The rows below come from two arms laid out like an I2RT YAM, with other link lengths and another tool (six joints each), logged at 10 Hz.
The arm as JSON. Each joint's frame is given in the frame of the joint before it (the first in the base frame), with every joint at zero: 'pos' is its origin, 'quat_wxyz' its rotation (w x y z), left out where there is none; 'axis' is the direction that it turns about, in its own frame. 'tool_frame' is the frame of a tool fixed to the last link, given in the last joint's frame.
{
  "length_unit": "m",
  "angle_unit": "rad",
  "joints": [
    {
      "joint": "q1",
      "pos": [
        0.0,
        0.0,
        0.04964
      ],
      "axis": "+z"
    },
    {
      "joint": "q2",
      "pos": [
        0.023,
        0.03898,
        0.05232
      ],
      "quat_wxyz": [
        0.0,
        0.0,
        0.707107,
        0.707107
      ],
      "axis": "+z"
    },
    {
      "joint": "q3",
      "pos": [
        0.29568,
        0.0,
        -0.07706
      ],
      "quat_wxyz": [
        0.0,
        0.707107,
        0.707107,
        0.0
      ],
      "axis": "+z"
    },
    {
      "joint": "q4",
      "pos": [
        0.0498,
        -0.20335,
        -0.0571
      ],
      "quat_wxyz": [
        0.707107,
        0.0,
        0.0,
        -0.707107
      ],
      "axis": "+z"
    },
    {
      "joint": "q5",
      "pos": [
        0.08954,
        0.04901,
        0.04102
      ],
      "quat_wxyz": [
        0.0,
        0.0,
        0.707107,
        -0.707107
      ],
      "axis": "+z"
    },
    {
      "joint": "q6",
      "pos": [
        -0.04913,
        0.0,
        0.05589
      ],
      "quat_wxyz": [
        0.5,
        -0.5,
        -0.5,
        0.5
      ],
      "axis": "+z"
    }
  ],
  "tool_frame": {
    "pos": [
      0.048,
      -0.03,
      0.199
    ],
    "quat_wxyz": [
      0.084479,
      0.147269,
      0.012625,
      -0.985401
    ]
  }
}
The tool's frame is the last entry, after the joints.
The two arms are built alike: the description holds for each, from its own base.
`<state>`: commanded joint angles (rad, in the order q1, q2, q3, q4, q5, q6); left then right.
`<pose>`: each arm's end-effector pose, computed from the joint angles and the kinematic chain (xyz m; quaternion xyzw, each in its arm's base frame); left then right.
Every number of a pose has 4 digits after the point. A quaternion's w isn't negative.
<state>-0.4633 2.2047 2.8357 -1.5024 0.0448 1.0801 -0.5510 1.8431 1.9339 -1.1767 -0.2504 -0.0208</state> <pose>0.5151 -0.2396 0.2542 0.0964 0.9716 -0.1374 0.1668 0.3986 -0.1447 0.1556 -0.4087 0.8858 -0.1942 0.1028</pose>
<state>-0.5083 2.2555 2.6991 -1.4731 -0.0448 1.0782 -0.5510 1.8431 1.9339 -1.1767 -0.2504 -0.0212</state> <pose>0.5106 -0.2407 0.1869 0.0959 0.9866 -0.0746 0.1087 0.3985 -0.1447 0.1556 -0.4088 0.8858 -0.1943 0.1028</pose>
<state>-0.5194 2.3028 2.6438 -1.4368 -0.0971 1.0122 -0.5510 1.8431 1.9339 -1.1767 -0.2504 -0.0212</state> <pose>0.5151 -0.2338 0.1502 0.0609 0.9931 -0.0521 0.0861 0.3985 -0.1447 0.1556 -0.4088 0.8858 -0.1943 0.1028</pose>
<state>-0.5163 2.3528 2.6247 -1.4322 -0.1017 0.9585 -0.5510 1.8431 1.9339 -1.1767 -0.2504 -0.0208</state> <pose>0.5141 -0.2285 0.1168 0.0334 0.9968 -0.0452 0.0569 0.3986 -0.1447 0.1556 -0.4087 0.8858 -0.1942 0.1028</pose>
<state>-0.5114 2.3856 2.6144 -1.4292 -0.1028 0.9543 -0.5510 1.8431 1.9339 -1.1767 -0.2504 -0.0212</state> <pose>0.5143 -0.2251 0.0963 0.0285 0.9982 -0.0360 0.0394 0.3985 -0.1447 0.1556 -0.4088 0.8858 -0.1943 0.1028</pose>
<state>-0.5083 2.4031 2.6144 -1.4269 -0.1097 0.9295 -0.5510 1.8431 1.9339 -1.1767 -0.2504 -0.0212</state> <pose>0.5152 -0.2211 0.0873 0.0141 0.9988 -0.0336 0.0338 0.3985 -0.1447 0.1556 -0.4088 0.8858 -0.1943 0.1028</pose>
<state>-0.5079 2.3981 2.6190 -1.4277 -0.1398 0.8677 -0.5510 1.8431 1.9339 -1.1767 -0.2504 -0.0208</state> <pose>0.5166 -0.2120 0.0927 -0.0198 0.9983 -0.0334 0.0437 0.3986 -0.1447 0.1556 -0.4087 0.8858 -0.1942 0.1028</pose>
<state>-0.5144 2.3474 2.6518 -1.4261 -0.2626 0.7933 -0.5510 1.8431 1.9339 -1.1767 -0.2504 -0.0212</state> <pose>0.5273 -0.1882 0.1404 -0.0714 0.9912 -0.0200 0.1095 0.3985 -0.1447 0.1556 -0.4088 0.8858 -0.1943 0.1028</pose>
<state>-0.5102 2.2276 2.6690 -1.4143 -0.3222 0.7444 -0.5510 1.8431 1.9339 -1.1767 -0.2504 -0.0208</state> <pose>0.5264 -0.1693 0.2161 -0.1095 0.9754 -0.0487 0.1849 0.3986 -0.1447 0.1556 -0.4087 0.8858 -0.1942 0.1028</pose>
